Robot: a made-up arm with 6 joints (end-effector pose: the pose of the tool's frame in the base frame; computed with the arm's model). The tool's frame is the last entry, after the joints. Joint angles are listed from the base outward.
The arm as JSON. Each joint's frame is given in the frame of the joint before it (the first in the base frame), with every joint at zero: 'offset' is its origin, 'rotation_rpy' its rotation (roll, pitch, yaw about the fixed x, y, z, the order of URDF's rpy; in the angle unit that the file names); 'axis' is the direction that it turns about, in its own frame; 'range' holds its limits. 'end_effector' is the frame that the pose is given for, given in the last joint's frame.
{
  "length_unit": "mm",
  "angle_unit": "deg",
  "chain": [
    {
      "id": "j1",
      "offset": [
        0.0,
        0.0,
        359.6
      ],
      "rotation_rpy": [
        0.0,
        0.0,
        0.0
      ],
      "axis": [
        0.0,
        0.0,
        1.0
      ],
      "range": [
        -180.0,
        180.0
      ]
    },
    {
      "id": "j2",
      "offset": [
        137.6,
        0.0,
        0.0
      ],
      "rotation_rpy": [
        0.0,
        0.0,
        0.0
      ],
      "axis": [
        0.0,
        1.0,
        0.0
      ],
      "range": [
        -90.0,
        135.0
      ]
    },
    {
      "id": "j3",
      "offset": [
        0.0,
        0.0,
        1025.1
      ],
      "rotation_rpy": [
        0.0,
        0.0,
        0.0
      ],
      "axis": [
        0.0,
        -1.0,
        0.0
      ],
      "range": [
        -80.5,
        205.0
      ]
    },
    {
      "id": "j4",
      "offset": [
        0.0,
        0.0,
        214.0
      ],
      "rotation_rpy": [
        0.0,
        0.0,
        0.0
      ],
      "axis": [
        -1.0,
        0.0,
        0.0
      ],
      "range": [
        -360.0,
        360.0
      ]
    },
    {
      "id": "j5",
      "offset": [
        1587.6,
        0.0,
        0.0
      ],
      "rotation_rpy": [
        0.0,
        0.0,
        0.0
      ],
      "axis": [
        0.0,
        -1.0,
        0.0
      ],
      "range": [
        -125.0,
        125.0
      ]
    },
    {
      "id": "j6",
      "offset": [
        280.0,
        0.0,
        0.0
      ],
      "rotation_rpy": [
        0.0,
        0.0,
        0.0
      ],
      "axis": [
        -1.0,
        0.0,
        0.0
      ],
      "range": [
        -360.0,
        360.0
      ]
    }
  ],
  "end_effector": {
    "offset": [
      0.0,
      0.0,
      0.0
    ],
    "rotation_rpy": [
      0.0,
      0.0,
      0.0
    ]
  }
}
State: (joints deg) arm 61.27 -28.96 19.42 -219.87 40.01 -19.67
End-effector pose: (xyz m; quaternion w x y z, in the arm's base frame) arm 0.2744 0.7407 2.6540 0.3588 -0.6336 -0.6610 0.1811
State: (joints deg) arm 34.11 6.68 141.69 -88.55 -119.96 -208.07
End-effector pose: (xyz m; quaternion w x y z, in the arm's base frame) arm -0.8928 -0.3118 2.2543 0.2422 0.5926 0.7677 0.0289
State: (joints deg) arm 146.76 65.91 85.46 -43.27 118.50 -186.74
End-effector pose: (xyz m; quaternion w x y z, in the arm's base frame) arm -1.8413 1.4084 1.6351 0.9200 -0.3102 -0.2394 -0.0046
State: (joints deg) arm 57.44 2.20 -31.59 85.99 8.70 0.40
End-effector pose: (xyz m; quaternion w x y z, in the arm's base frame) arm 0.9584 1.5795 0.5274 0.5052 -0.6355 -0.1680 0.5592
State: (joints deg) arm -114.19 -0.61 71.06 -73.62 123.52 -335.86
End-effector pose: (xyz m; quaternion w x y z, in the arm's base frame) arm -0.3320 -0.1926 2.8329 0.3494 0.3073 0.8528 0.2370
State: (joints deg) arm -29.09 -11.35 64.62 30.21 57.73 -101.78
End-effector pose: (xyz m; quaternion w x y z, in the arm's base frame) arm 0.0150 0.1280 3.1514 0.5914 -0.0207 -0.6063 0.5312
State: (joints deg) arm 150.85 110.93 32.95 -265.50 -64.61 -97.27
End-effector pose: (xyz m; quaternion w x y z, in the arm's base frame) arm -1.3439 1.0383 -1.6281 0.5863 -0.5535 -0.1853 0.5618
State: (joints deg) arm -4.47 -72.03 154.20 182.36 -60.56 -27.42
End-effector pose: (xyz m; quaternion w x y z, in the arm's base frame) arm -1.6945 0.1425 -0.8865 0.2153 -0.7738 0.1517 0.5761
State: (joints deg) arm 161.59 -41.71 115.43 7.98 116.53 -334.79
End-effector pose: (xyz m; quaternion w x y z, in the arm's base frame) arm 1.9546 -0.6873 1.2672 0.0544 0.6674 -0.0118 -0.7426
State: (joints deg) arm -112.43 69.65 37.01 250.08 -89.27 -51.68
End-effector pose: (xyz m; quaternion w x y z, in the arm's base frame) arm -0.7508 -2.5088 0.1184 0.0735 0.9444 -0.2948 0.1253
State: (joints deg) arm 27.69 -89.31 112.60 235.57 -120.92 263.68
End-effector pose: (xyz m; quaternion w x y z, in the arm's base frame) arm -1.9483 -0.7987 -0.4913 0.7372 -0.2886 -0.0628 0.6077
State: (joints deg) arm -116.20 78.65 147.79 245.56 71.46 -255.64
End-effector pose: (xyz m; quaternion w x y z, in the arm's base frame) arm -0.9420 -1.3669 2.1652 0.0593 -0.0577 -0.4733 -0.8770
